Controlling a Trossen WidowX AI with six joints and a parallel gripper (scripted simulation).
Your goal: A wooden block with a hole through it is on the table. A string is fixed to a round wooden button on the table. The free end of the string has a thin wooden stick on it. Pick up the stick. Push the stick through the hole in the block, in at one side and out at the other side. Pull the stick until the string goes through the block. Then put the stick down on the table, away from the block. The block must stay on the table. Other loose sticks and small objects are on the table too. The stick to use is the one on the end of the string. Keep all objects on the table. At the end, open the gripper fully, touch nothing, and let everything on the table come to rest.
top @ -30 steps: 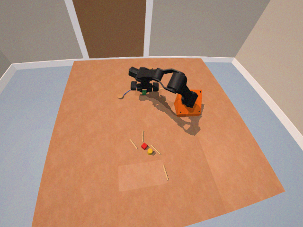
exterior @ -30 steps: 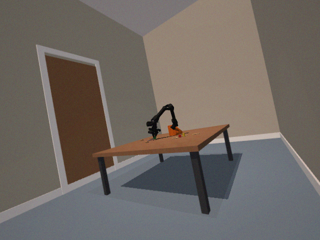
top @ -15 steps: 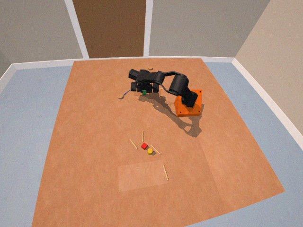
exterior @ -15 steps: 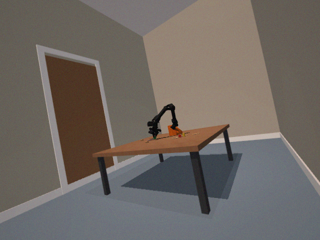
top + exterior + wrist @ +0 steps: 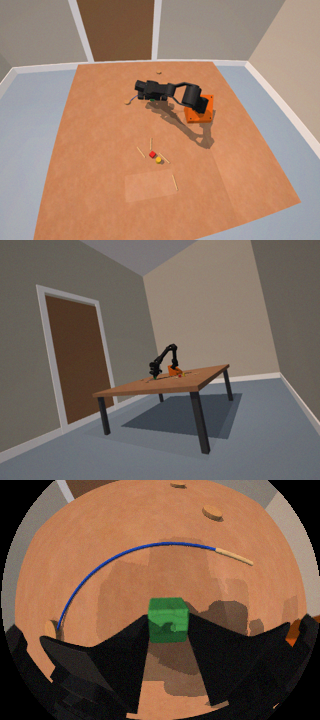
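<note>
Now: gripper tip 110 mm past the thin wooden stick, 70 mm to the left of it and 20 mm above it. Also, from my gripper tip: round wooden button: 180 mm ahead, 10 mm to the left, 20 mm below; then green block: right at my gripper tip; then red cube: 40 mm ahead, 400 mm to the left, 10 mm below.
</note>
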